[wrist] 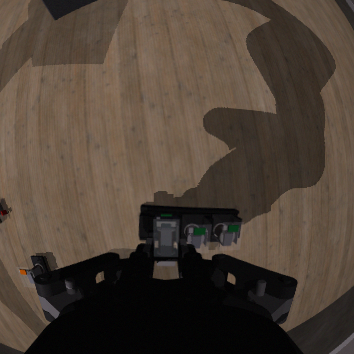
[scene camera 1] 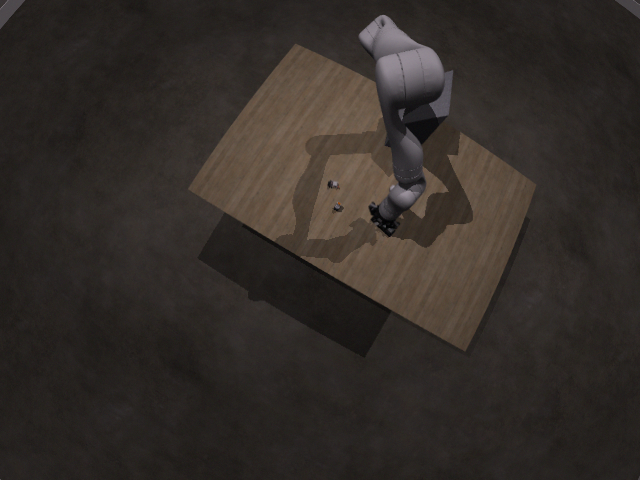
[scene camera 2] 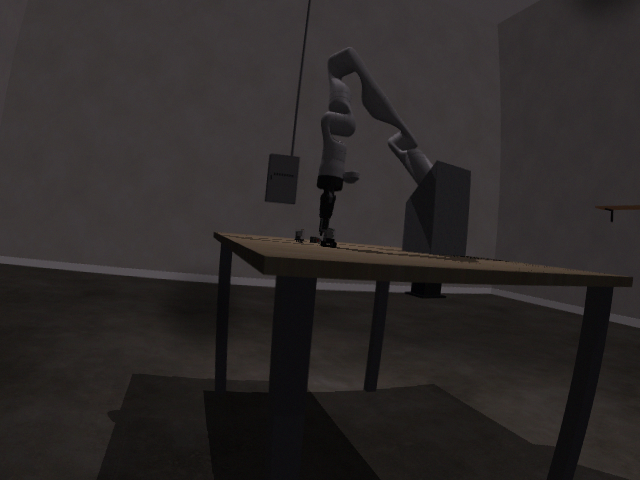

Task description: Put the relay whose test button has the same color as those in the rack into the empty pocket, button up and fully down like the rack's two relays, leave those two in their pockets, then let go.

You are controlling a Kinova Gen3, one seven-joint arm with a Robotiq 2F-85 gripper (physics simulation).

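Where they show: gripper, between the fingertips: (wrist: 165,248) (scene camera 1: 377,221) (scene camera 2: 323,231); arm's base, origin of its link: (scene camera 2: 437,191).
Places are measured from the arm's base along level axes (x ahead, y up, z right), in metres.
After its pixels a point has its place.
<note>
My gripper (scene camera 1: 384,225) @(x 0.460, y -0.181, z -0.054 m) (scene camera 2: 324,230) @(x 0.460, y -0.181, z -0.054 m) (wrist: 165,248) @(x 0.460, y -0.181, z -0.054 m) is shut on the green-button relay (wrist: 166,236) @(x 0.444, y -0.167, z -0.059 m), with its green button toward the far side in the wrist view. The relay is at the left end of the black rack (wrist: 189,208) @(x 0.439, y -0.213, z -0.088 m), over the left pocket; how deep it sits is hidden. The rack's two relays (wrist: 197,233) @(x 0.452, y -0.171, z -0.084 m) (wrist: 228,231) @(x 0.460, y -0.172, z -0.112 m), with green buttons up, stand side by side in the middle and right pockets. In scene camera 2, the rack (scene camera 2: 328,244) @(x 0.468, y -0.214, z -0.112 m) sits low on the table under the fingers.
An orange-button relay (scene camera 1: 337,206) @(x 0.469, y -0.178, z 0.117 m) (wrist: 30,273) @(x 0.460, y -0.179, z 0.106 m) lies on the table (scene camera 1: 268,155) @(x 0.367, y -0.221, z 0.473 m) left of the rack. A relay with a red button (scene camera 1: 333,184) @(x 0.385, y -0.199, z 0.167 m) (wrist: 4,212) @(x 0.386, y -0.211, z 0.145 m) lies farther left. The arm's pedestal (scene camera 1: 448,100) @(x 0.035, y 0.085, z -0.088 m) (scene camera 2: 449,206) @(x 0.017, y -0.056, z -0.090 m) stands at the table's back edge.
</note>
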